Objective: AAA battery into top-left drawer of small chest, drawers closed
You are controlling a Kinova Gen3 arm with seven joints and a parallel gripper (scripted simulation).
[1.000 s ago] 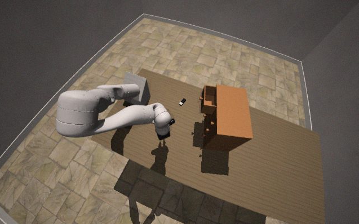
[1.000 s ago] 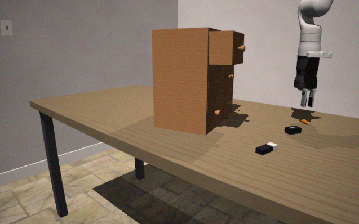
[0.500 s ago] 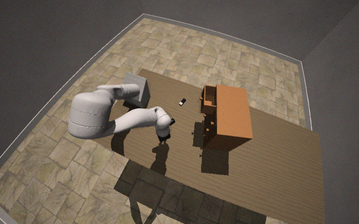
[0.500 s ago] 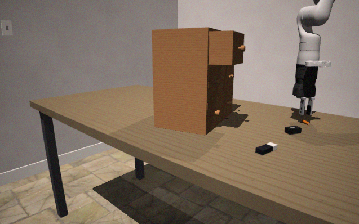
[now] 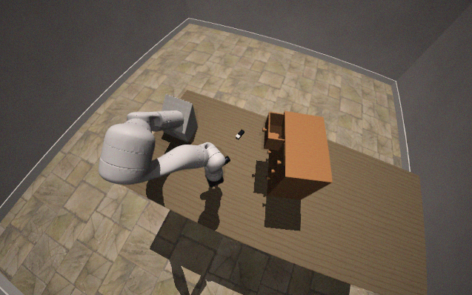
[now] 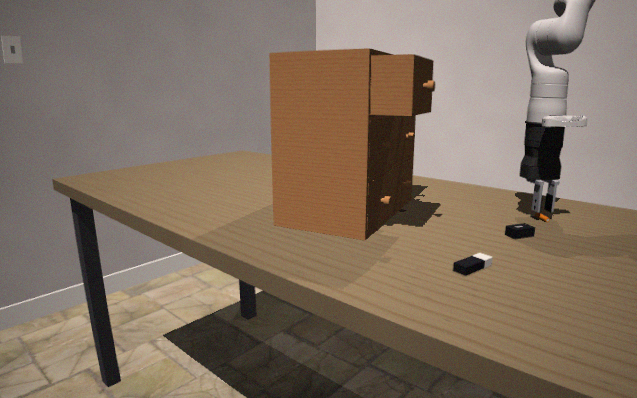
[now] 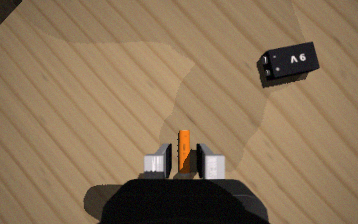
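My hand is 30 mm above the AAA battery. Also, from my hand: black-and-white block: 30 mm ahead, 330 mm to the left, 30 mm below; then small dark block: 10 mm ahead, 130 mm to the left, 30 mm below.
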